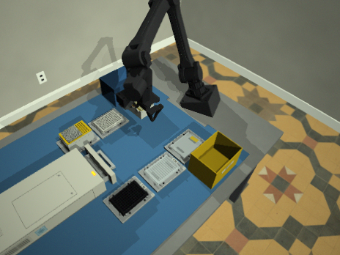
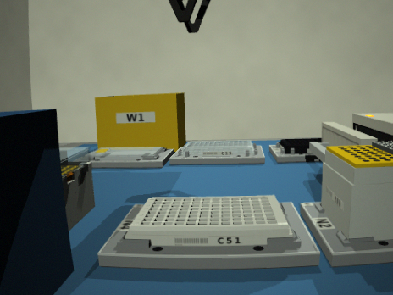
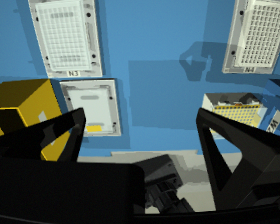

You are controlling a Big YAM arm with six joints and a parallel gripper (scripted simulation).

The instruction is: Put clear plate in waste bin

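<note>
Now: hand 210 mm above the clear plate, 140 mm to the right of it and 30 mm short of it. From my hand the other things lie so: nest N3: 220 mm below, 140 mm to the left, 30 mm ahead; then flat lid: 210 mm below, 140 mm behind, 120 mm to the left; then white plate C51: 230 mm to the right, 210 mm below, 40 mm ahead.
</note>
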